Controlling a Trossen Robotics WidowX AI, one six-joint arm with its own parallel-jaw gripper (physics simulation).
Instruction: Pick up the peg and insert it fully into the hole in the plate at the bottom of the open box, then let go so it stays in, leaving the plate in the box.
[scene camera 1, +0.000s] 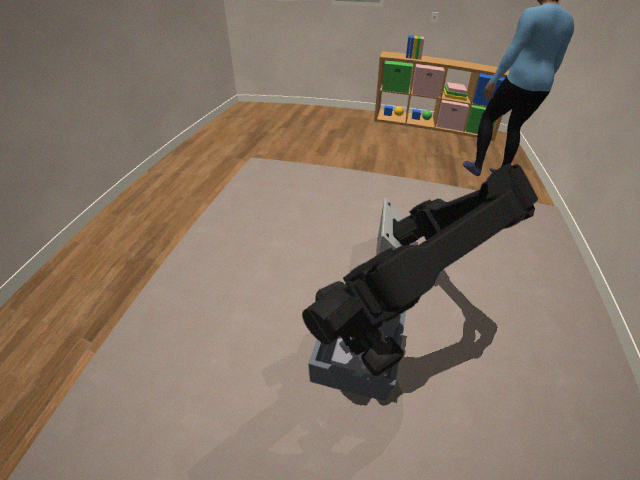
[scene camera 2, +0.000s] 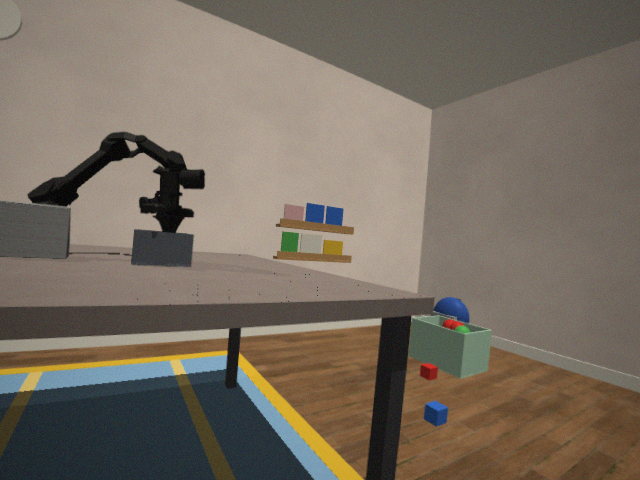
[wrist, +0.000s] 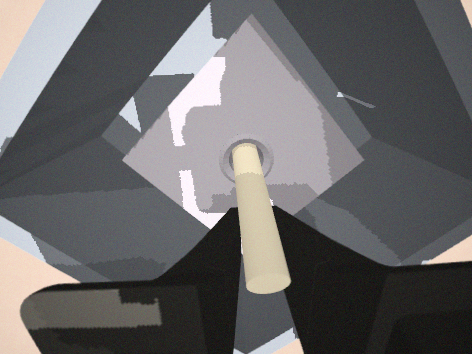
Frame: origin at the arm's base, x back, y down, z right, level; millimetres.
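Seen in the pictures: gripper, between the fingertips: (scene camera 1: 351, 347) (wrist: 253, 215); arm's base, origin of its link: (scene camera 1: 400, 234) (scene camera 2: 42, 221).
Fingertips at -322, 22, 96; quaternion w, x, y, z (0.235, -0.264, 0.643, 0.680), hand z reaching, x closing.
Note:
Pixels of each thing's top centre, then the offset from my fingertips to it, as dx, dy, dz. Level surfaces: height alone.
- cream round peg, centre of its top: (wrist: 267, 263) +9, -43, -10
- light grey plate, centre of its top: (wrist: 246, 161) (scene camera 1: 358, 345) +15, +16, -15
- open dark grey box, centre of its top: (wrist: 255, 198) (scene camera 1: 360, 337) (scene camera 2: 162, 231) +15, -21, -15
- table, height of its surface: dy +77
The cream round peg (wrist: 256, 220) is held between the two black fingers of my gripper (wrist: 253, 215) (scene camera 2: 169, 230). In the wrist view the peg's far end overlaps the ringed hole in the light grey plate (wrist: 290, 110), with dark gaps inside the ring beside it. I cannot tell whether the tip is in the hole or just above it. The plate lies at the bottom of the open dark grey box (scene camera 1: 343, 378) (scene camera 2: 162, 249) (wrist: 47, 220). My fingers reach down at the box's opening. In scene camera 1 the arm hides the peg and fingertips.
The box's walls surround the fingers and the plate. The box stands on the table (scene camera 1: 217, 310) (scene camera 2: 248, 284). A grey block (scene camera 2: 33, 229) stands at the arm's base. A light upright plate (scene camera 1: 387, 222) is near the base in scene camera 1. A person (scene camera 1: 540, 49) stands beyond the table.

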